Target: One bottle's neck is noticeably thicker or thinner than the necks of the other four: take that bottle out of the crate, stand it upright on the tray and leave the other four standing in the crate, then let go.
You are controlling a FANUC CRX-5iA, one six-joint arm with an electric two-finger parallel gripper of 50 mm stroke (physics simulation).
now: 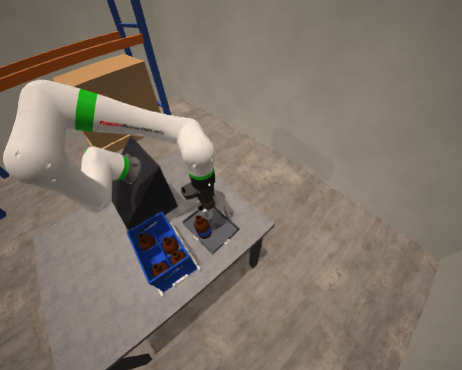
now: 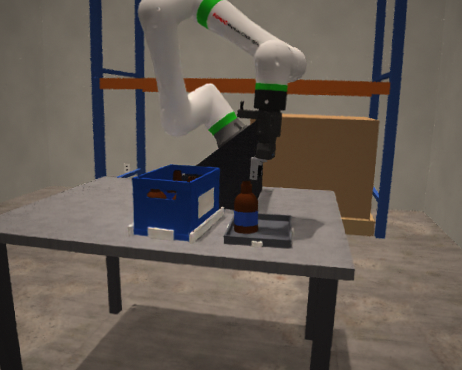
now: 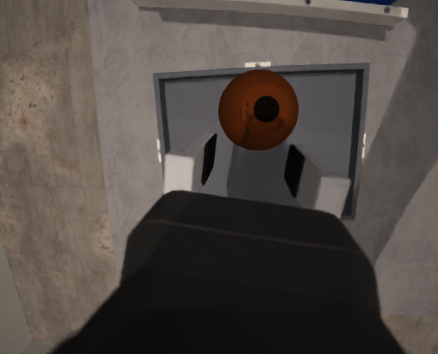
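Seen in the pictures: gripper, fingertip midpoint: [image 1: 203,213] [image 2: 255,177] [image 3: 250,155]; arm's base, origin of the base link: [image 1: 132,171] [image 2: 234,138].
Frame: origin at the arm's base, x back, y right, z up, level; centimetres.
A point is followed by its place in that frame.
Observation:
A brown bottle [image 1: 202,228] {x -45.7, y -8.0, z -14.0 cm} [image 2: 246,206] {x -46.4, y -9.8, z -15.9 cm} [image 3: 237,122] {x -44.6, y -10.2, z -12.7 cm} with a blue label stands upright on the dark grey tray [image 1: 217,241] {x -51.6, y -10.8, z -24.6 cm} [image 2: 267,242] {x -55.0, y -16.8, z -23.7 cm} [image 3: 325,110] {x -33.9, y -9.7, z -24.6 cm}, near the side facing the crate. My gripper [image 1: 206,209] {x -43.7, y -12.1, z -7.5 cm} [image 2: 256,170] {x -43.7, y -12.1, z -7.5 cm} [image 3: 250,155] {x -43.7, y -12.1, z -7.5 cm} is open, with nothing between its fingers. Its fingertips are above the tray, beside the bottle's neck and apart from it. The blue crate [image 1: 175,283] {x -53.9, y 17.1, z -22.1 cm} [image 2: 160,215] {x -53.4, y 14.8, z -18.2 cm} holds several brown bottles, among them one at the back left [image 1: 146,242] {x -33.0, y 15.6, z -12.8 cm} and one at the front left [image 1: 160,270] {x -49.3, y 17.7, z -11.5 cm}. Their lower parts are hidden by the crate walls, and their neck widths are hard to compare.
The crate and tray stand side by side on the grey table [image 1: 85,280] {x -19.7, y 52.1, z -25.1 cm} [image 2: 65,210] {x -32.5, y 57.8, z -25.1 cm}, with white holders around the crate's base. The black robot pedestal [image 1: 142,192] {x -15.7, y 3.1, z -1.9 cm} stands behind the crate. A large cardboard box [image 1: 117,80] [image 2: 325,165] and a blue and orange rack are farther back.

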